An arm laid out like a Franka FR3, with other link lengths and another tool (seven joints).
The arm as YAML. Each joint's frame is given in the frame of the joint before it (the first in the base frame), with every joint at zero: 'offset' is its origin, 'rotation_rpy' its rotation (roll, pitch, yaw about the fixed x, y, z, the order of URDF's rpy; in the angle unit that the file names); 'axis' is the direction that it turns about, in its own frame. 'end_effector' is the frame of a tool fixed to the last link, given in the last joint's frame.
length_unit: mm
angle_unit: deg
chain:
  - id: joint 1
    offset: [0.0, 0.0, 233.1]
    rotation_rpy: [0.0, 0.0, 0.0]
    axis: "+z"
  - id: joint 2
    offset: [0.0, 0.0, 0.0]
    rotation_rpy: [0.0, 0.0, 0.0]
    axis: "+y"
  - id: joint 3
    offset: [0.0, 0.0, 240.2]
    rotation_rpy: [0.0, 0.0, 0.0]
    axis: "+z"
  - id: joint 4
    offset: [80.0, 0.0, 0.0]
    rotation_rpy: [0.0, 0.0, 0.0]
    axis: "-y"
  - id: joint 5
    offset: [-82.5, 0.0, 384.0]
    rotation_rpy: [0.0, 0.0, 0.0]
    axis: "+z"
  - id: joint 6
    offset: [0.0, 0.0, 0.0]
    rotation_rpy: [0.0, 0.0, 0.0]
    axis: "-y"
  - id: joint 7
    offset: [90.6, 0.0, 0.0]
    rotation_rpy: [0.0, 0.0, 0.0]
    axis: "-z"
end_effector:
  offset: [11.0, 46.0, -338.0]
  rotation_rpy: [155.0, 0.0, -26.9]
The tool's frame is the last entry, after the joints.
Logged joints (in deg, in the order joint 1, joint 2, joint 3, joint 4, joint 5, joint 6, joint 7), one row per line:
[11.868, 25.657, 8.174, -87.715, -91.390, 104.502, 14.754]
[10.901, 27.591, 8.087, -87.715, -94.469, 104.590, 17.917]
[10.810, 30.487, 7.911, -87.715, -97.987, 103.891, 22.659]
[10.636, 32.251, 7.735, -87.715, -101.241, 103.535, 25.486]
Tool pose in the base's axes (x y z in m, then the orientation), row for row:
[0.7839, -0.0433, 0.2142, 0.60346, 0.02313, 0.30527, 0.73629]
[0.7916, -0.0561, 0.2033, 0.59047, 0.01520, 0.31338, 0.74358]
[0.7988, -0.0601, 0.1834, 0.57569, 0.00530, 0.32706, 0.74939]
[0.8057, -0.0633, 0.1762, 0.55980, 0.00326, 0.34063, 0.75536]
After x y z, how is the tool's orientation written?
As a quaternion, x y z w.
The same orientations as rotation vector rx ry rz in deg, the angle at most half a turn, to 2 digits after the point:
[75.95, 2.91, 38.42]
[74.11, 1.91, 39.33]
[72.10, 0.66, 40.96]
[69.95, 0.41, 42.56]

